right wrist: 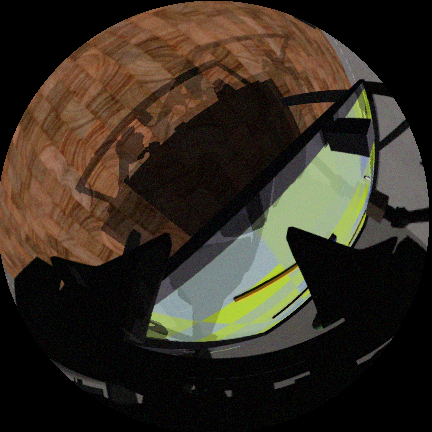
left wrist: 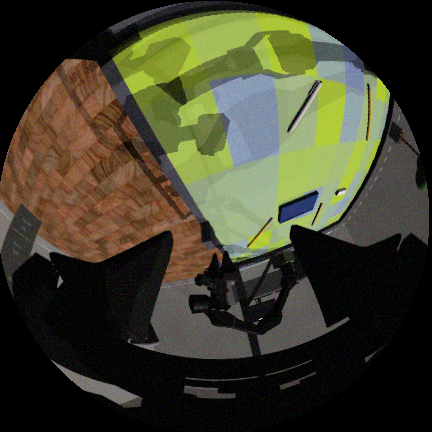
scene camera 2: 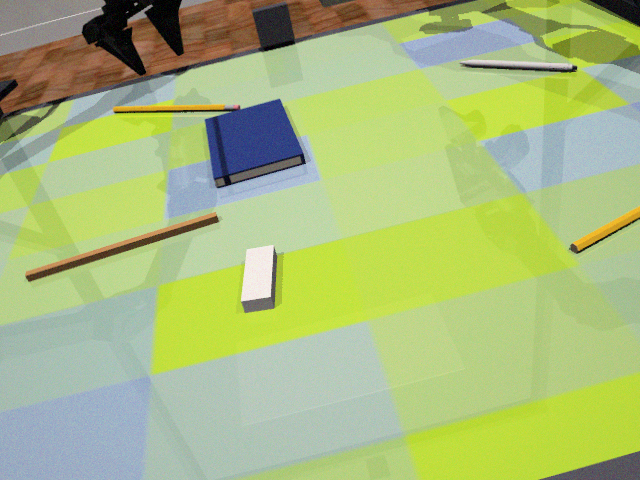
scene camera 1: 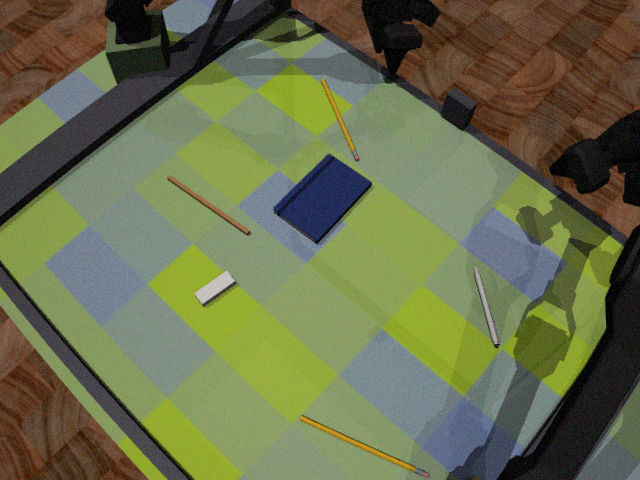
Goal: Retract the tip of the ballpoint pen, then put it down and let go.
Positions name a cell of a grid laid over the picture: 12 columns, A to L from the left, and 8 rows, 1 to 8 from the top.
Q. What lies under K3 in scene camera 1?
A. My left gripper.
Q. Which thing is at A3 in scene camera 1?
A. A dark table rim.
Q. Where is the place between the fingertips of my right gripper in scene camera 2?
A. D2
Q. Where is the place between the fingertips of my left gripper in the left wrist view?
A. G5
